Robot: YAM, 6 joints.
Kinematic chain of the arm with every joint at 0, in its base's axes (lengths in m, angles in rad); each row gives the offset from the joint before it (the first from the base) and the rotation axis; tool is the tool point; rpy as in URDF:
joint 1: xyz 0 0 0.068 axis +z
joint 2: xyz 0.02 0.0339 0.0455 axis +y
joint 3: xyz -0.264 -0.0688 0 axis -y
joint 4: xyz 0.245 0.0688 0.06 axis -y
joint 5: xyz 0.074 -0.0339 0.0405 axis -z
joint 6: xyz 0.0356 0 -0.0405 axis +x
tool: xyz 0 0 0 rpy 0 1.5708 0
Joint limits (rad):
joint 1: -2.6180..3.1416
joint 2: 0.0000..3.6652
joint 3: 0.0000..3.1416
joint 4: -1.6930..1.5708
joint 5: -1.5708..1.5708
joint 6: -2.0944..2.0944
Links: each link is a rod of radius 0.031 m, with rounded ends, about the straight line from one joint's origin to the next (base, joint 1, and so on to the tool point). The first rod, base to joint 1, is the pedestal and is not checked.
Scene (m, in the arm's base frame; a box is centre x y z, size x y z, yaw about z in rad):
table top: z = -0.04
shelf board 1: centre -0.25 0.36 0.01 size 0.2 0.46 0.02 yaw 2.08
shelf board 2: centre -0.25 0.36 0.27 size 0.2 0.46 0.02 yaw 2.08
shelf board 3: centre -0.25 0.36 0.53 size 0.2 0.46 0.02 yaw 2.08
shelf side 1: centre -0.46 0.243 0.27 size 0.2 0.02 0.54 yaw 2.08
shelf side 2: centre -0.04 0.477 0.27 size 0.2 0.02 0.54 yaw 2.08
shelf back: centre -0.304 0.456 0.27 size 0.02 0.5 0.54 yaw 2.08
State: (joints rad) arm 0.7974 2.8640 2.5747 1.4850 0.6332 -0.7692
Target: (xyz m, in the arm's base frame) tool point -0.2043 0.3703 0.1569
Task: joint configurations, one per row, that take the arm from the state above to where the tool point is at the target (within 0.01 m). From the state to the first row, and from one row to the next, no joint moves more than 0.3 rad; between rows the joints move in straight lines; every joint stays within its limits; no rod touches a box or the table.
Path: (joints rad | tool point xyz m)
1: 0.8607 2.7226 2.2884 1.4993 0.5369 -0.8627 | 0.3784 0.4123 0.2638
2: 0.9239 2.5811 2.0022 1.5136 0.4406 -0.9563 | 0.3404 0.4254 0.2555
3: 0.9872 2.4397 1.7159 1.5279 0.3443 -1.0498 | 0.2963 0.4269 0.2441
4: 1.0505 2.2983 1.4296 1.5422 0.2480 -1.1433 | 0.2484 0.4160 0.2300
5: 1.1138 2.1569 1.1434 1.5565 0.1517 -1.2369 | 0.1990 0.3925 0.2137
6: 1.1770 2.0154 0.8571 1.5708 0.0554 -1.3304 | 0.1503 0.3567 0.1954
7: 1.4341 1.8977 0.6717 1.5708 0.2641 -1.1901 | 0.0564 0.3415 0.1898
8: 1.6912 1.7801 0.4862 1.5708 0.4728 -1.0498 | -0.0201 0.3010 0.1814
9: 1.9483 1.6624 0.3008 1.5708 0.6815 -0.9095 | -0.0725 0.2436 0.1703
10: 2.2054 1.5447 0.1153 1.5708 0.8901 -0.7692 | -0.0978 0.1795 0.1569
11: 2.1872 1.7154 0.3482 1.5708 0.8568 -0.7692 | -0.1293 0.2290 0.1666
12: 2.1691 1.8860 0.5811 1.5708 0.8235 -0.7692 | -0.1580 0.2782 0.1697
13: 2.1509 2.0566 0.8140 1.5708 0.7901 -0.7692 | -0.1832 0.3257 0.1663
14: 2.1328 2.2273 1.0469 1.5708 0.7568 -0.7692 | -0.2043 0.3703 0.1569

